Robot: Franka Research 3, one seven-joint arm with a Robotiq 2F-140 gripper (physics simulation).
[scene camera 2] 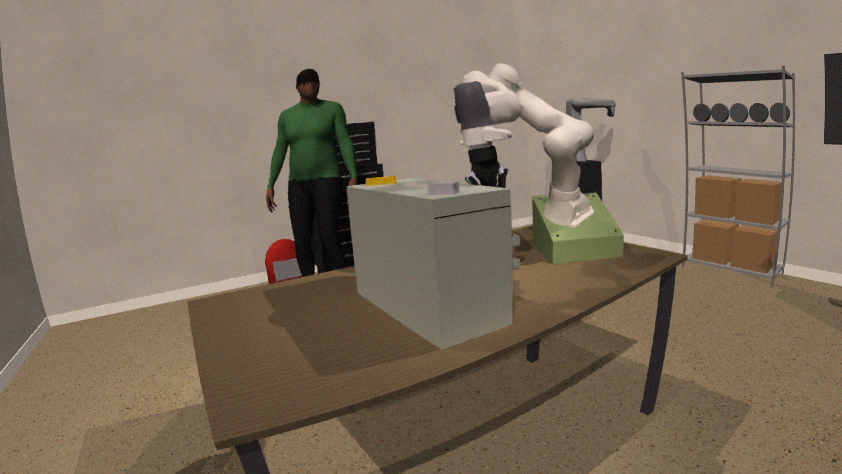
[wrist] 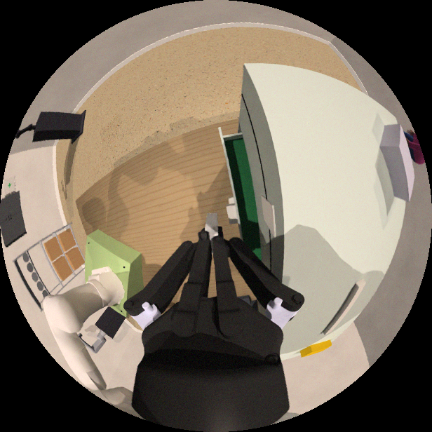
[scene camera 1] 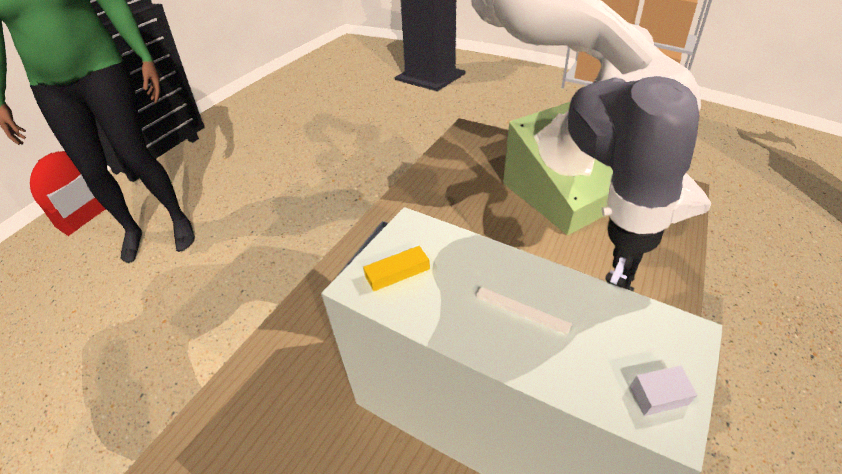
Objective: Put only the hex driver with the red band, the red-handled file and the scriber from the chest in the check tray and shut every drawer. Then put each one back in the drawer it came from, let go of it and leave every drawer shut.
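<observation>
The pale grey-green chest (scene camera 1: 412,365) (scene camera 2: 394,247) (wrist: 320,150) stands on the table. In the wrist view one drawer (wrist: 245,190) is pulled partly out, with a green floor and a pale handle (wrist: 231,210); no tool shows on the visible part of its floor. A handle (wrist: 268,215) above it sits on the chest front. My gripper (scene camera 1: 619,282) (wrist: 212,220) is shut and empty, pointing down in front of the chest, close to the open drawer's handle. In scene camera 2 its fingertips are hidden behind the chest. The hex driver, file and scriber do not show.
On the chest top lie a yellow block (scene camera 1: 396,267) (scene camera 2: 380,180) (wrist: 316,348), a pale bar (scene camera 1: 523,309) (wrist: 345,307) and a lilac block (scene camera 1: 663,390) (scene camera 2: 443,187) (wrist: 397,162). A dark flat thing (scene camera 1: 366,246), partly hidden, lies beside the chest. The green arm base (scene camera 1: 536,188) (scene camera 2: 583,244) (wrist: 112,255) faces the drawers.
</observation>
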